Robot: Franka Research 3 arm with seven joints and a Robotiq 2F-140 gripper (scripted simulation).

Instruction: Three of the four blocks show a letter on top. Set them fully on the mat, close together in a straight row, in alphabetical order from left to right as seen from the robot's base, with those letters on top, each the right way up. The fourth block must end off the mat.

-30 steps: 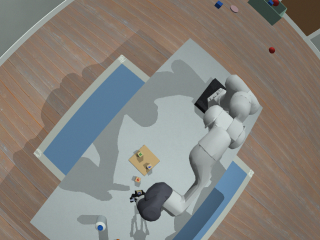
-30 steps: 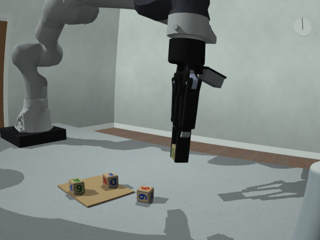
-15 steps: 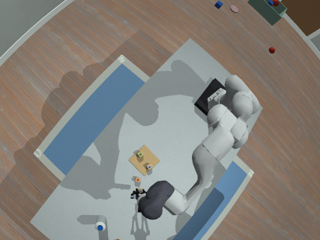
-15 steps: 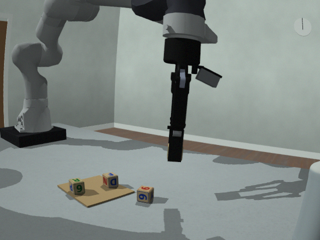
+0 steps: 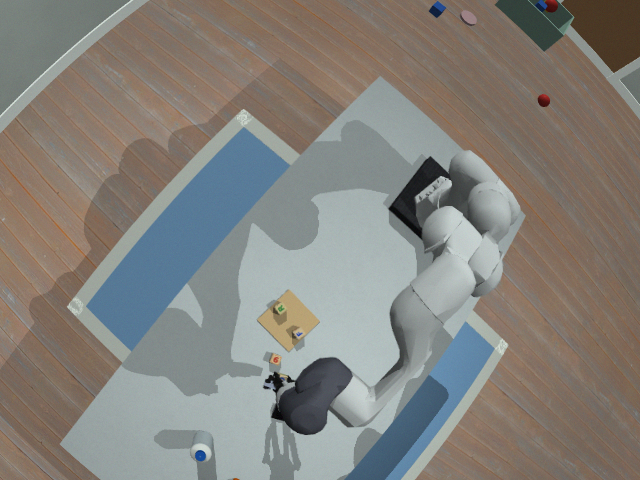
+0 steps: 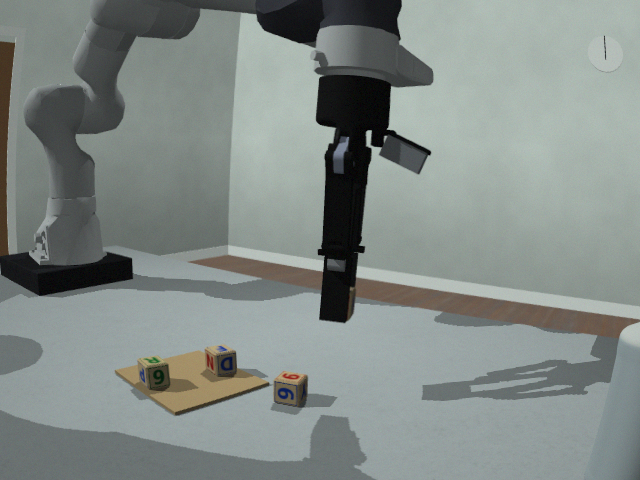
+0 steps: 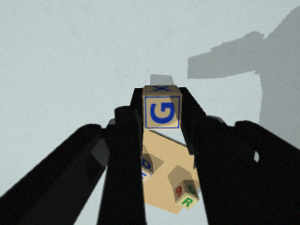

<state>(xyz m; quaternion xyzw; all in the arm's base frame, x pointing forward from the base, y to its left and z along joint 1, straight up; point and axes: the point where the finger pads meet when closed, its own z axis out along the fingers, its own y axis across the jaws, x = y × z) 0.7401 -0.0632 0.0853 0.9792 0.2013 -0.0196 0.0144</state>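
Now: the tan mat 16 cm behind my hand, 13 cm below it and 8 cm to the right of it. The rest, counted from my hand: block: 14 cm behind, 11 cm below, 3 cm to the right.
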